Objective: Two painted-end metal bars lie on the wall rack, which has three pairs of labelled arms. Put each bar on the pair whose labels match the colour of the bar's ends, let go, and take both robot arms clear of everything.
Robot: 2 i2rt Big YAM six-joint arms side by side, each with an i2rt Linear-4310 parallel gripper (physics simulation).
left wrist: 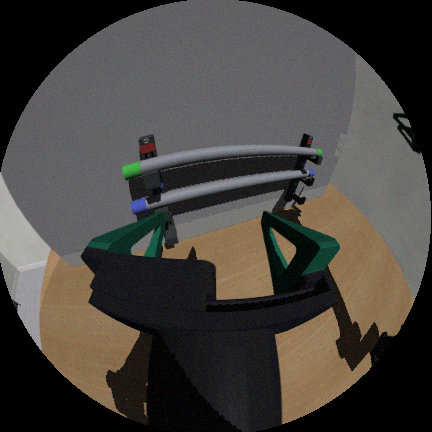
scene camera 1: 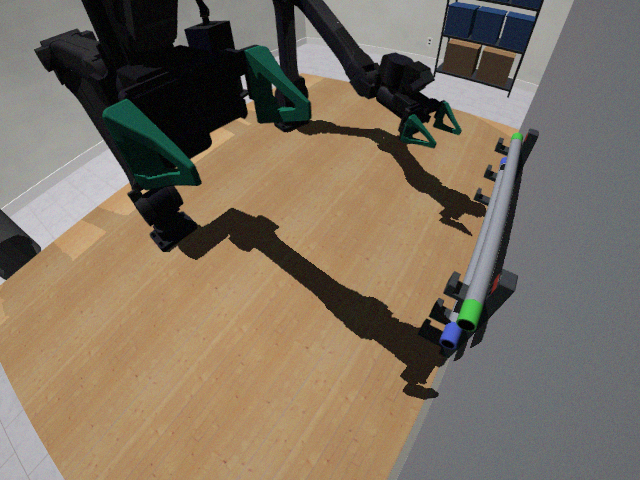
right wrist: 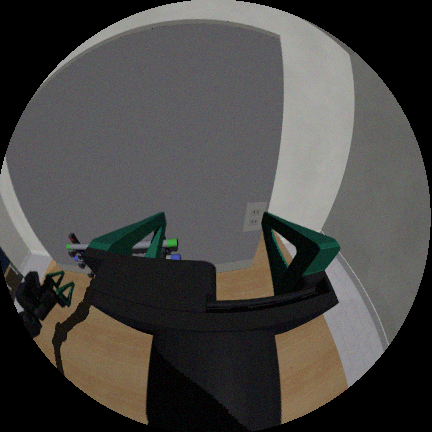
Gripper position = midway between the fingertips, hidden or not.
Note:
In view: the left gripper (scene camera 1: pixel 448 139), the right gripper (scene camera 1: pixel 259 139), a blue-ended bar (scene camera 1: pixel 475 256), a green-ended bar (scene camera 1: pixel 469 315) and a wall panel (scene camera 1: pixel 542 382).
The blue-ended bar is seen too in the left wrist view (left wrist: pixel 173 196). The green-ended bar also shows in the left wrist view (left wrist: pixel 134 169). The left gripper shows as well in the left wrist view (left wrist: pixel 212 216).

